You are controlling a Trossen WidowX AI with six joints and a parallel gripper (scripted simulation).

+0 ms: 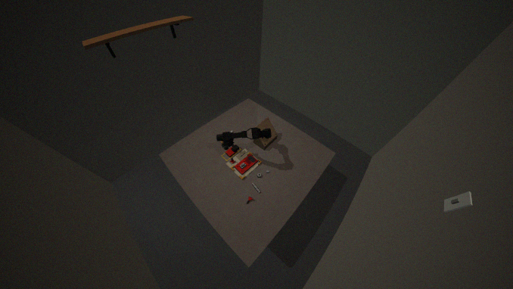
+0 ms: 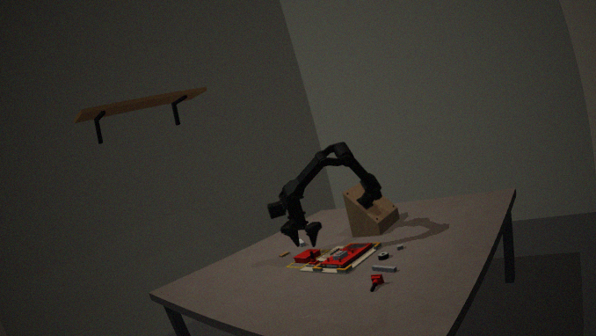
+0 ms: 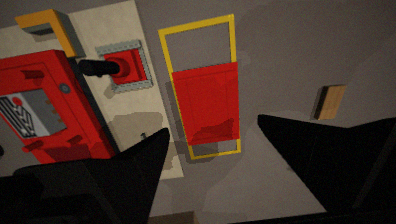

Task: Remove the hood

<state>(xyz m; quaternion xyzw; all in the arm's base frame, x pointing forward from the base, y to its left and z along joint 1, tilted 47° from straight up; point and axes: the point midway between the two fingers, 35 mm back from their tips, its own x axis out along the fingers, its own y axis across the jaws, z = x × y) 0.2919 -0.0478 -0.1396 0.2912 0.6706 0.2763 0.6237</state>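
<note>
The hood is 10 mm ahead of my gripper tip and 40 mm below it. Round my gripper tip: grey socket: 70 mm ahead, 90 mm to the left, 20 mm below; then black wheel: 360 mm to the left, 40 mm below; then wooden piece: 20 mm behind, 170 mm to the right, 50 mm below.
</note>
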